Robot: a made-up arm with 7 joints.
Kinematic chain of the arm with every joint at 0, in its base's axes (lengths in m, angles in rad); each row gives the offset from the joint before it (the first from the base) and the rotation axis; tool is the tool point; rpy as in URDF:
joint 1: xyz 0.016 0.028 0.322 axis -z
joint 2: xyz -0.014 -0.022 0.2 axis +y
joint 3: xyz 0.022 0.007 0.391 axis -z
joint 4: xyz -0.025 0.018 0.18 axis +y
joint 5: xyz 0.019 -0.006 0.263 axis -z
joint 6: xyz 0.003 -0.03 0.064 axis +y
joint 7: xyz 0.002 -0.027 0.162 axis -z
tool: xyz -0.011 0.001 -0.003 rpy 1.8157 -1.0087 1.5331
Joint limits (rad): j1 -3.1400..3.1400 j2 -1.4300..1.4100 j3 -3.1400..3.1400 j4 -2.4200..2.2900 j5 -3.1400..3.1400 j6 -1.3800..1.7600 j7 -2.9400..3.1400
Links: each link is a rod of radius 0.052 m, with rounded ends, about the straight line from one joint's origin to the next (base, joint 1, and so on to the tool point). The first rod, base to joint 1, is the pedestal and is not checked.
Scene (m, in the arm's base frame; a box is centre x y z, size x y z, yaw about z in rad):
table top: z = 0
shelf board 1: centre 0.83 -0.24 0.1 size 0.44 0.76 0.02 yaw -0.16
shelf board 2: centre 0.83 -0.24 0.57 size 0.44 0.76 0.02 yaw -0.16
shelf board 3: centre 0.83 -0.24 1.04 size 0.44 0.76 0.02 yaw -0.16
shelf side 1: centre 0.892 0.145 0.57 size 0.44 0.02 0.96 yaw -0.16
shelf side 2: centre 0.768 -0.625 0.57 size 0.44 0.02 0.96 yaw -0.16
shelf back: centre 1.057 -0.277 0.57 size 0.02 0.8 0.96 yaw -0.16
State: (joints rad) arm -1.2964 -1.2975 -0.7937 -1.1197 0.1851 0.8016 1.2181
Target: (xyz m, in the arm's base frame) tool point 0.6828 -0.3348 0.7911
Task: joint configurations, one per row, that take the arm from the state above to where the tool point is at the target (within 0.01 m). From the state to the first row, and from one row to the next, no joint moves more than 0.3 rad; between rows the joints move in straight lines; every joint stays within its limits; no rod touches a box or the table.
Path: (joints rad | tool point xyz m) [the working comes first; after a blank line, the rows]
Joints at the target: -1.9543 -0.9499 -1.1490 -1.6850 0.3469 0.7072 1.2086
Straight joint move there: touches shelf side 2.

1: -1.3339 -1.1591 -0.9259 -1.3995 0.2632 0.7894 1.2160 | 0.2223 -0.8337 0.6519
2: -1.3715 -1.0208 -1.0581 -1.6794 0.3413 0.7772 1.2139 | 0.3451 -0.6838 0.7248
3: -1.4090 -0.8824 -1.1904 -1.9592 0.4194 0.7650 1.2118 | 0.4197 -0.4957 0.7746
4: -1.4465 -0.7440 -1.3226 -2.2390 0.4975 0.7529 1.2097 | 0.4329 -0.2945 0.7911
5: -1.7004 -0.8470 -1.2358 -1.9620 0.4222 0.7300 1.2092 | 0.5551 -0.3303 0.8003
6: -1.9543 -0.9499 -1.1490 -1.6850 0.3469 0.7072 1.2086 | 0.6828 -0.3348 0.7911

